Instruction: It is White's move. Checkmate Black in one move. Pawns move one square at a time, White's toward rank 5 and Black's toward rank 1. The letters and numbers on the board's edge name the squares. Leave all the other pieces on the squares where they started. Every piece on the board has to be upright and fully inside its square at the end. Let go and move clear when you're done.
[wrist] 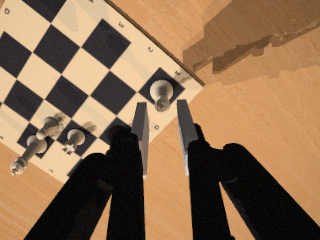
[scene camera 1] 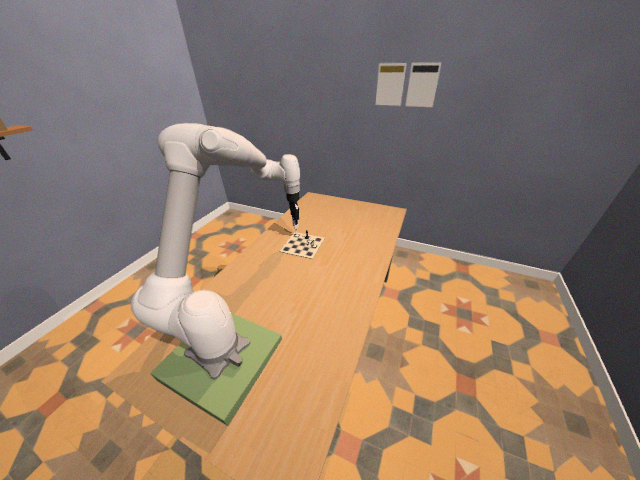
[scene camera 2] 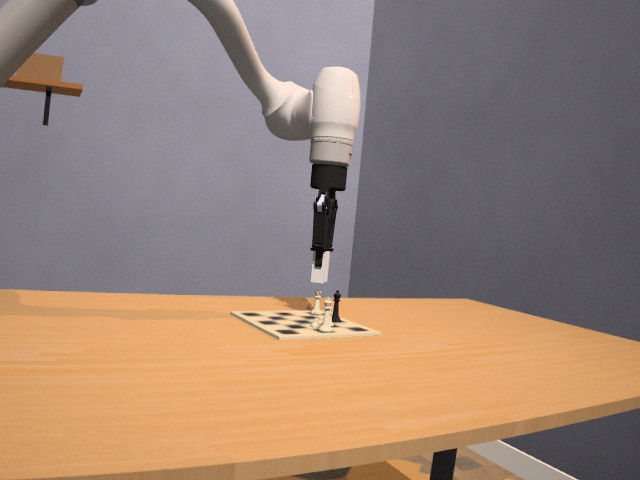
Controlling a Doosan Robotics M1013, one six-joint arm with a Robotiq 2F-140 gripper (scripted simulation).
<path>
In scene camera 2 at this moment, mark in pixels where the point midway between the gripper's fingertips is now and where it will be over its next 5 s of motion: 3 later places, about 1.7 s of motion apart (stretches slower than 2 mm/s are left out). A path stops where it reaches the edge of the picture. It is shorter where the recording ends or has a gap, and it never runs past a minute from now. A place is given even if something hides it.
My gripper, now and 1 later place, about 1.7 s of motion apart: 319,281; 322,243
</path>
